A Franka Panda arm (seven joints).
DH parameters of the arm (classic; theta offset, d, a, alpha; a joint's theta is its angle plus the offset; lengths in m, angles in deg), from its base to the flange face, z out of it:
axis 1: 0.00 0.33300 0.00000 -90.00
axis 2: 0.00 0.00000 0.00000 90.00
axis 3: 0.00 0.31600 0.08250 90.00
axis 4: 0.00 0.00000 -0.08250 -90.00
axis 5: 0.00 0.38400 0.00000 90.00
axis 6: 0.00 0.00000 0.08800 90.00
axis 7: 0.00 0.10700 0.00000 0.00
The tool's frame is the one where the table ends.
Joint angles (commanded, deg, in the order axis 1, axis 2, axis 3, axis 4, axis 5, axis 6, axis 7), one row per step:
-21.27, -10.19, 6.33, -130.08, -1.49, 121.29, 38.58
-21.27, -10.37, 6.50, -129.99, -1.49, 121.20, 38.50
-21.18, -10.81, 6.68, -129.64, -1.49, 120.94, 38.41
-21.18, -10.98, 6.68, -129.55, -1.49, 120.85, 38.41
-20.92, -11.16, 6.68, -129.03, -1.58, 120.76, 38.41
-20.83, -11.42, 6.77, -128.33, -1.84, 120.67, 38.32
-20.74, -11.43, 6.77, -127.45, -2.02, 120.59, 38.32
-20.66, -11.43, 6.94, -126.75, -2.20, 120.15, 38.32
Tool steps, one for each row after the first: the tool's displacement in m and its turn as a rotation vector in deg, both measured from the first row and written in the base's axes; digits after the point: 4 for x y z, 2 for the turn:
0.0003, 0.0015, 0.0021, -0.10, -0.15, 0.25
0.0010, 0.0039, 0.0082, -0.31, -0.63, 0.60
0.0008, 0.0040, 0.0103, -0.38, -0.79, 0.60
0.0028, 0.0058, 0.0159, -0.63, -1.35, 0.91
0.0049, 0.0069, 0.0238, -1.12, -2.11, 1.31
0.0079, 0.0069, 0.0310, -1.48, -2.86, 1.49
0.0100, 0.0086, 0.0361, -1.73, -3.05, 1.81

